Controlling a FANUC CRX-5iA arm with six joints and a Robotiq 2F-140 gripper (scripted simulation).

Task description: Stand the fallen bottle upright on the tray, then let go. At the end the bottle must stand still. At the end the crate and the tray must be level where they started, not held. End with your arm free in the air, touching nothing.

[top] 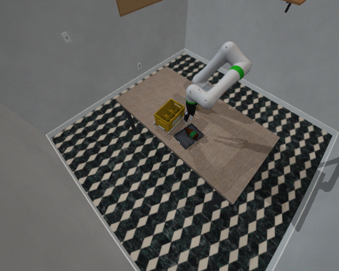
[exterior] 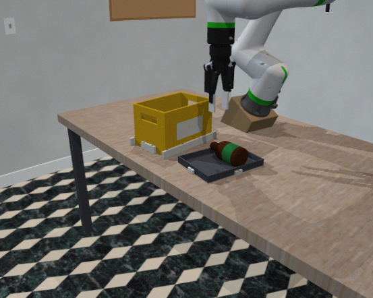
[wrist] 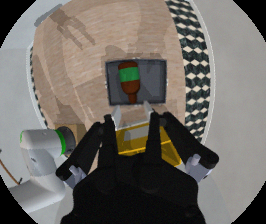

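My gripper is now 18 cm above the bottle and 5 cm to the right of it. The rest, counted from my hand: yellow crate 24 cm to the right, 13 cm below, 2 cm ahead; then dark grey tray 21 cm below, 5 cm to the left, 3 cm ahead.
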